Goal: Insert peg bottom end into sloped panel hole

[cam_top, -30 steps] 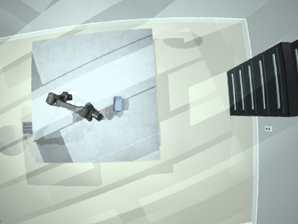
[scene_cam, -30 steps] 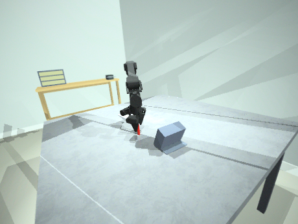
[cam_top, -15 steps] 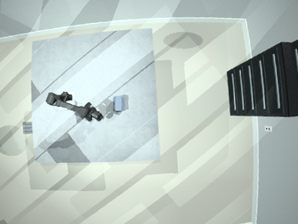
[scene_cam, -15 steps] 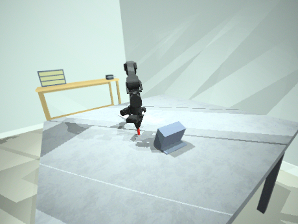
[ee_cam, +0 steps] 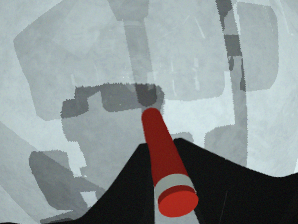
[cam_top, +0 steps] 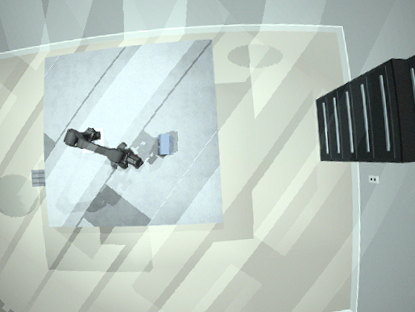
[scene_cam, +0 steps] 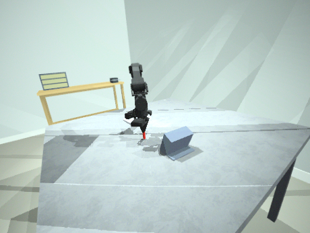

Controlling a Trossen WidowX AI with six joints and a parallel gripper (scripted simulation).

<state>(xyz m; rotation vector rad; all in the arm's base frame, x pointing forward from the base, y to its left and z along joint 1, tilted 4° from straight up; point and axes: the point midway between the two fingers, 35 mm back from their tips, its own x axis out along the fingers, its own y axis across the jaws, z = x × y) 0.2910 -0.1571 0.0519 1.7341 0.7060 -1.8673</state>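
My gripper tip is now 200 mm short of the blue-grey sloped panel and 60 mm to the right of it. The rest, counted from my gripper tip: round red peg (20 mm above).
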